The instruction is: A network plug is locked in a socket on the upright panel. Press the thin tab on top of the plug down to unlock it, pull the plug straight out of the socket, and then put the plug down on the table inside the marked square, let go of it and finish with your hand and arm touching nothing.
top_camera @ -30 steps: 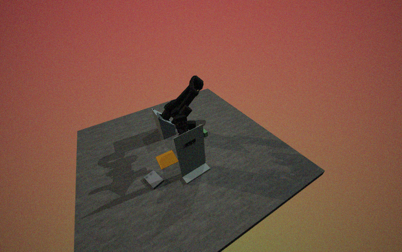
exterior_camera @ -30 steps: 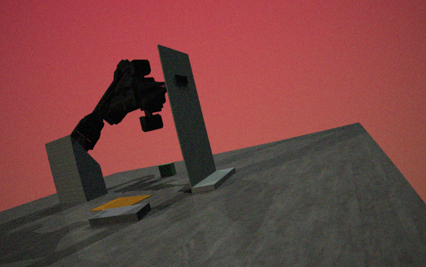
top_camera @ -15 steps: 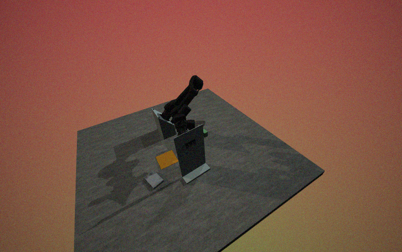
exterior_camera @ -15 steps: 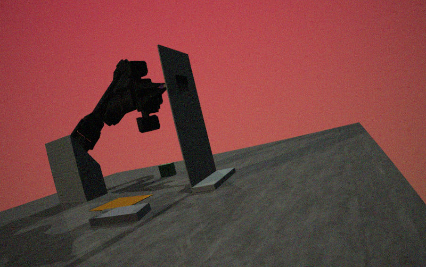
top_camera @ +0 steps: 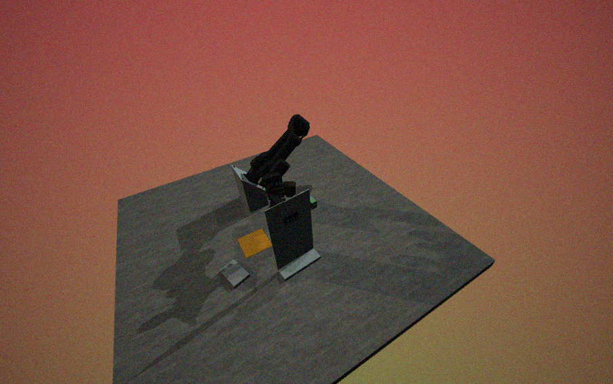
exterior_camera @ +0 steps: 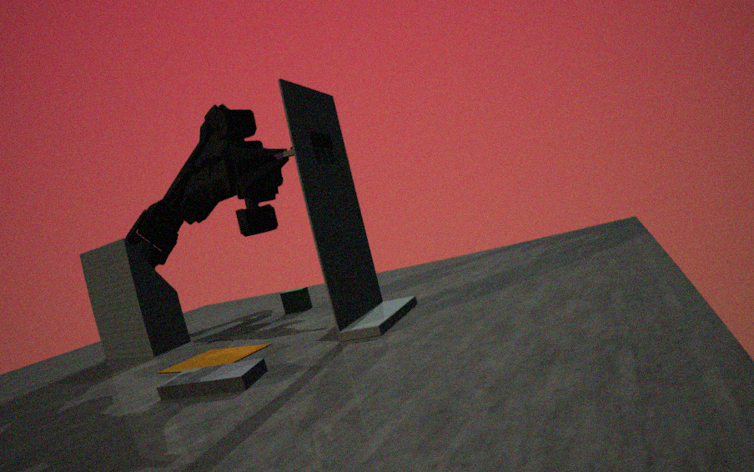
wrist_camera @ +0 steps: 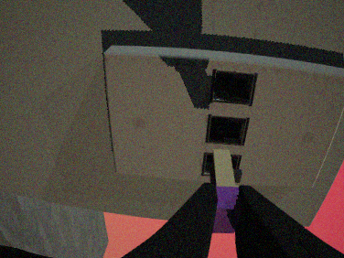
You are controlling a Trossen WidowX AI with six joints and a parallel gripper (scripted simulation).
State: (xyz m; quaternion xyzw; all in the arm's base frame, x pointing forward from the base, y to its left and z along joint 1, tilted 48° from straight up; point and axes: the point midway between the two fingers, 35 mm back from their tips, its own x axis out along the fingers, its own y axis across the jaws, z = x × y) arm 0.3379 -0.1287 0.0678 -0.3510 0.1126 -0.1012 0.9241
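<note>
The orange marked square lies 14 cm behind my gripper tip, 9 cm to the right of it and 24 cm below it. From my gripper tip the other things lie so: upright grey panel 6 cm ahead, 10 cm below; then network plug 1 cm ahead; then flat grey slab 5 cm behind, 22 cm to the right, 24 cm below.
</note>
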